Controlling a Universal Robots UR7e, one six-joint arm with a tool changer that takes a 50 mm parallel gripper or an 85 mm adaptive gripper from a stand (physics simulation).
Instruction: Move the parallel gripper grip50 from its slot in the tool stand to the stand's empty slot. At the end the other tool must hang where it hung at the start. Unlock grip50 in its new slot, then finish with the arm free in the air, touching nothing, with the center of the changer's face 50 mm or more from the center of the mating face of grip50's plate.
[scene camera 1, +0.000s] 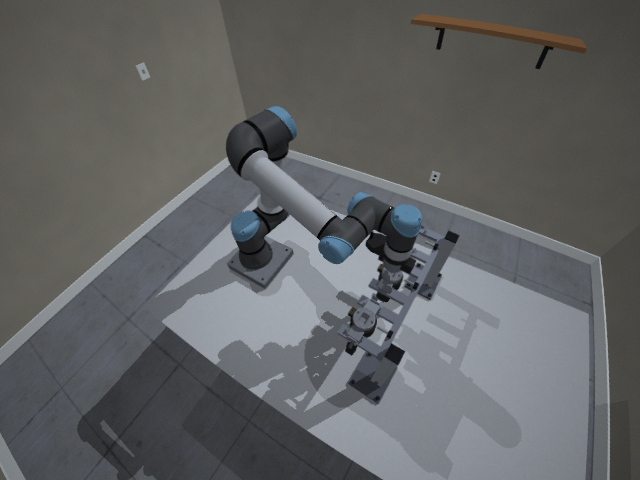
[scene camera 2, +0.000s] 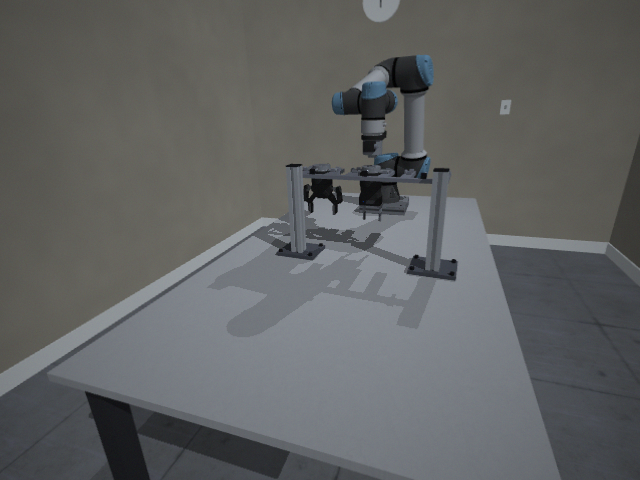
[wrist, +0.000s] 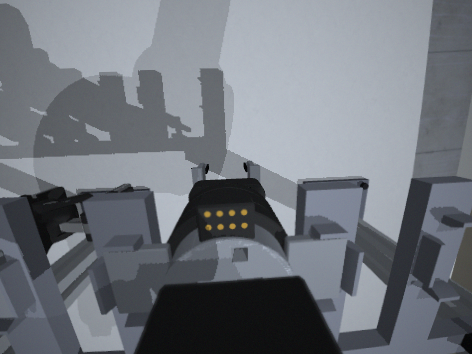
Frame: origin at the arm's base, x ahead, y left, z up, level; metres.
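Seen in the pictures: arm's base, origin of its link: (scene camera 1: 256, 255) (scene camera 2: 384, 199).
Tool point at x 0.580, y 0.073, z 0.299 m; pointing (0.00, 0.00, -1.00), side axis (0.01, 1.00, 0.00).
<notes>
Pixels of each thing's top centre, then the offset from my tool point to it. "pt": a spot on its surface instead. Level surfaces: height alone.
- grip50's plate, a spot on its surface: (wrist: 235, 260) pt 0.015 m back, 0.002 m left, 0.040 m down
- empty slot's prong, a spot on its surface: (wrist: 425, 200) pt 0.027 m back, 0.109 m left, 0.059 m down
- white table, height of its surface: 0.339 m down
The arm's changer (scene camera 1: 391, 268) (scene camera 2: 372, 150) carries no tool and points down. In scene camera 2 it is a small gap above grip50's plate (scene camera 2: 371, 168) (wrist: 235, 260). The parallel gripper grip50 (scene camera 2: 372, 217) (wrist: 225, 168) hangs in the stand's middle slot, its two thin fingers apart, open. The other tool, the black adaptive gripper (scene camera 2: 323, 210), hangs in the slot beside it; its plate (scene camera 1: 363, 320) shows in scene camera 1. The empty slot's prong (wrist: 425, 200) is at the right in the wrist view. The tool stand (scene camera 1: 438, 263) (scene camera 2: 408, 180) is upright. The changer partly hides grip50 in scene camera 1.
The stand's posts (scene camera 2: 296, 217) (scene camera 2: 436, 222) rise from bolted feet on the white table (scene camera 2: 310, 372) (scene camera 1: 542, 372). The arm's base plate (scene camera 1: 261, 273) is bolted behind the stand. A wooden shelf (scene camera 1: 496, 32) hangs on the wall.
</notes>
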